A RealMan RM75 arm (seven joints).
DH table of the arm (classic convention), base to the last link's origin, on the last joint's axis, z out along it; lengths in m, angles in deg. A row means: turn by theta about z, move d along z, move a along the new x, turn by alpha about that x. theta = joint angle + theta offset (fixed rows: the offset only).
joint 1: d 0.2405, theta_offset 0, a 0, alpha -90
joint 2: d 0, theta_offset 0, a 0, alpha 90
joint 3: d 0.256, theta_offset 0, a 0, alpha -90
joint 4: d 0, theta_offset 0, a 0, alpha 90
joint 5: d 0.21, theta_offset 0, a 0, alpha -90
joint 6: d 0, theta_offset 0, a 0, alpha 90
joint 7: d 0.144, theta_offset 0, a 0, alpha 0
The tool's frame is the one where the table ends.
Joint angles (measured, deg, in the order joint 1, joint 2, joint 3, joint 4, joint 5, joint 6, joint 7), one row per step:
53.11 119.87 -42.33 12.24 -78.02 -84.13 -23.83
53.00 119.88 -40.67 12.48 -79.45 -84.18 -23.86
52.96 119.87 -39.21 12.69 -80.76 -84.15 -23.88
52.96 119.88 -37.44 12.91 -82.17 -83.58 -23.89
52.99 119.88 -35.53 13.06 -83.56 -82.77 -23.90
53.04 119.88 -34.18 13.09 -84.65 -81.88 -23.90
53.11 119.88 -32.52 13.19 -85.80 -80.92 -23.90
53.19 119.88 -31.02 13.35 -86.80 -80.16 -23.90
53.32 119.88 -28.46 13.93 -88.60 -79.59 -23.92
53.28 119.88 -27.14 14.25 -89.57 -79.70 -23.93
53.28 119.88 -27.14 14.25 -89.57 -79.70 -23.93
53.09 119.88 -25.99 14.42 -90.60 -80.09 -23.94
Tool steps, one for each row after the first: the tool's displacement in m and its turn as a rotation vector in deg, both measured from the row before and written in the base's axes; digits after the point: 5 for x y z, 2 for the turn. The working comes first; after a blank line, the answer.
Tool pose at each row, in the base's axes (x y z in m, rotation vector in deg; the steps are taken from these numbers as rounded here):
0.14570 0.34585 -0.09325 -118.93 -47.92 46.34
0.14486 0.34491 -0.09377 -118.82 -47.48 46.81
0.14392 0.34433 -0.09427 -118.76 -47.20 47.17
0.14317 0.34477 -0.09542 -118.86 -46.64 47.04
0.14241 0.34613 -0.09644 -118.92 -45.99 46.65
0.14217 0.34759 -0.09758 -119.15 -45.65 46.03
0.14162 0.34941 -0.09862 -119.28 -45.05 45.42
0.14083 0.35084 -0.09949 -119.34 -44.46 45.04
0.13821 0.35129 -0.10083 -119.27 -43.51 45.37
0.13673 0.35068 -0.10102 -119.05 -43.05 45.95
0.13673 0.35068 -0.10102 -119.05 -43.05 45.95
0.13586 0.34947 -0.10072 -118.74 -42.82 46.66

-0.00084 -0.00094 -0.00052 -0.14 0.47 -0.14
-0.00094 -0.00058 -0.00050 -0.13 0.33 -0.06
-0.00075 0.00044 -0.00115 -0.04 0.09 -0.45
-0.00076 0.00136 -0.00102 0.10 0.00 -0.61
-0.00024 0.00146 -0.00114 0.08 -0.32 -0.49
-0.00055 0.00182 -0.00104 0.14 -0.17 -0.66
-0.00079 0.00143 -0.00087 0.10 -0.02 -0.57
-0.00262 0.00045 -0.00134 -0.13 0.57 -0.55
-0.00148 -0.00061 -0.00019 -0.09 0.60 -0.10
0.00000 0.00000 0.00000 0.00 0.00 0.00
-0.00087 -0.00121 0.00030 -0.06 0.62 0.11

